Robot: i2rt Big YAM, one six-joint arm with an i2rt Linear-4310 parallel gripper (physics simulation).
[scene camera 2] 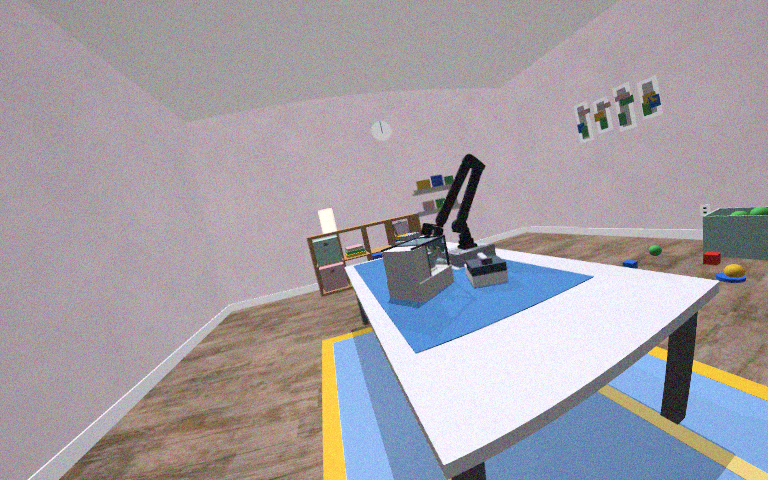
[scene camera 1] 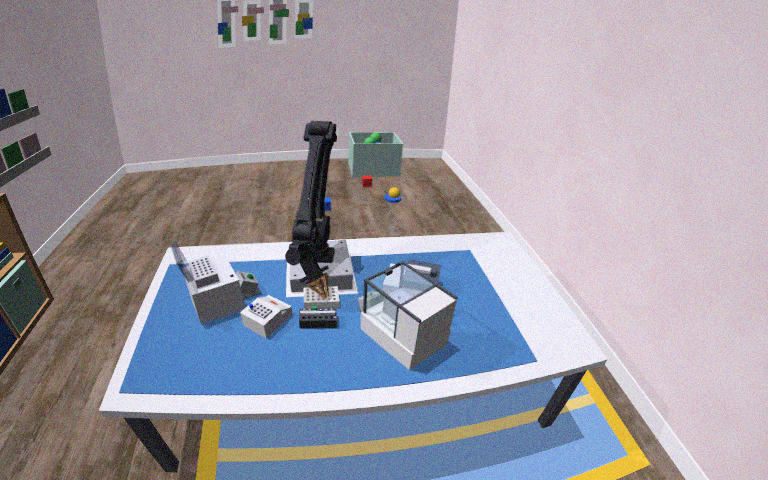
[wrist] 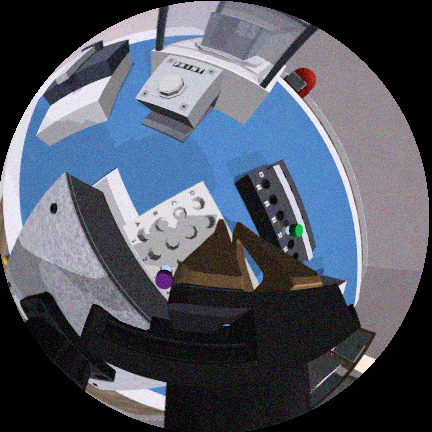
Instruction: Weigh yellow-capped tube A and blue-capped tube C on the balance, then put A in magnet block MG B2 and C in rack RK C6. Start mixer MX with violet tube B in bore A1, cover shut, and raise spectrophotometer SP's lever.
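Pixels of known places: gripper, fingertip midpoint: (scene camera 1: 326, 297) (wrist: 227, 226); arm's base, origin of the base link: (scene camera 2: 467, 247) (scene camera 1: 318, 256).
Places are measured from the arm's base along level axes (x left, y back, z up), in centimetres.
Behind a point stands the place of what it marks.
My gripper (scene camera 1: 325, 294) @[z -2.2, x 5.8, y -22.5 cm] (wrist: 227, 226) @[z -2.2, x 5.8, y -22.5 cm] is nearly closed low over the white rack RK (scene camera 1: 333, 303) @[z -4.6, x 8.4, y -22.6 cm] (wrist: 160, 208) @[z -3.7, x 9.2, y -17.8 cm], with no tube visible between its fingers. The yellow-capped tube A does not show; the fingers hide part of the rack. The violet-capped tube B (wrist: 164, 278) @[z -1.2, x 4.0, y -16.3 cm] stands in the rack, left of the fingers in the wrist view. The blue-capped tube C (scene camera 1: 251, 306) @[z 1.9, x -18.2, y -35.2 cm] stands in the small white block left of the rack. The black magnet block MG (scene camera 1: 318, 323) @[z -4.4, x 4.5, y -33.8 cm] (wrist: 254, 200) @[z -4.2, x 7.0, y -27.1 cm] holds a green-capped tube (scene camera 1: 313, 308) @[z -1.2, x 2.4, y -29.8 cm] (wrist: 298, 230) @[z -1.0, x 2.7, y -29.3 cm]. The glass-fronted balance (scene camera 1: 431, 325) @[z 9.2, x 39.8, y -45.8 cm] (scene camera 2: 403, 277) @[z 3.1, x 42.4, y -43.5 cm] stands at the right.
A grey-white device (scene camera 1: 218, 300) @[z 1.0, x -31.7, y -33.1 cm] with a raised clear cover (scene camera 1: 179, 258) @[z 19.9, x -41.4, y -35.9 cm] stands at the left, beside a small box with a green button (scene camera 1: 249, 276) @[z 0.5, x -24.4, y -17.4 cm]. A dark-topped white unit (scene camera 2: 488, 278) @[z -4.1, x 46.7, y -10.7 cm] (wrist: 80, 110) @[z -2.8, x 26.5, y -9.4 cm] stands behind the balance. A PRINT button box (wrist: 181, 92) @[z -0.6, x 19.7, y -22.5 cm] is near the balance.
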